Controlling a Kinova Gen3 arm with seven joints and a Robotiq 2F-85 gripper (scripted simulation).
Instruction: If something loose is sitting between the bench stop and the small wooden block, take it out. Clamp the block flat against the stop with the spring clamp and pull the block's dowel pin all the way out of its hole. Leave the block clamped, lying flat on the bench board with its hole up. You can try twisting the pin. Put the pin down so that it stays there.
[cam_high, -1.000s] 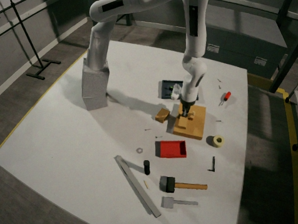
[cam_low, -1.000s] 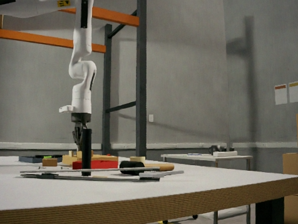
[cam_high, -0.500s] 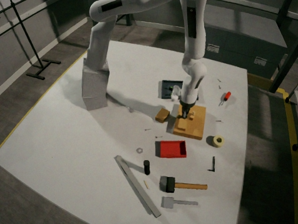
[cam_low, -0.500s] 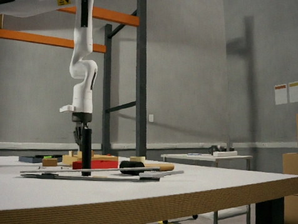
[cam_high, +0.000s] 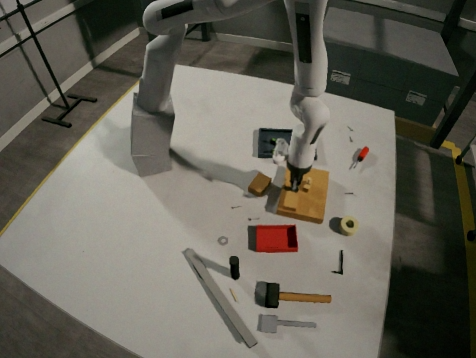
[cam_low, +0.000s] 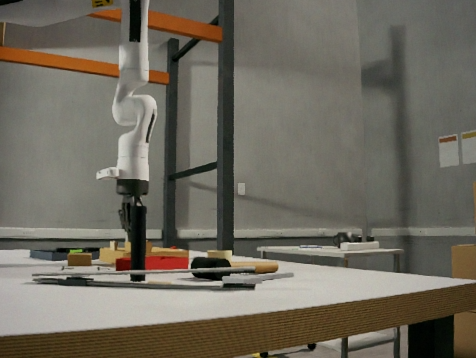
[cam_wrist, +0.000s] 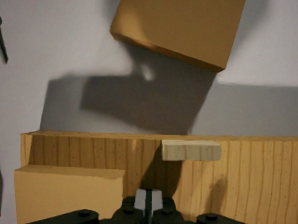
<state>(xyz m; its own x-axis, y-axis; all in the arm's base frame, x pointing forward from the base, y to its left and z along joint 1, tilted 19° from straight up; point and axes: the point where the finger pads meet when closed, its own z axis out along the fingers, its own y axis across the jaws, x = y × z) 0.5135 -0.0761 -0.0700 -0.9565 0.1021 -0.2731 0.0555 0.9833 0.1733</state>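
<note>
Right now my hand is 4 cm short of the wooden bench board, 3 cm above it and 2 cm to the right of it. Round my hand: pale wooden block 4 cm ahead, 3 cm to the left, 1 cm below; then tan wooden block 11 cm behind, 4 cm below, 2 cm to the left; then dowel pin 4 cm ahead, 3 cm to the left.
</note>
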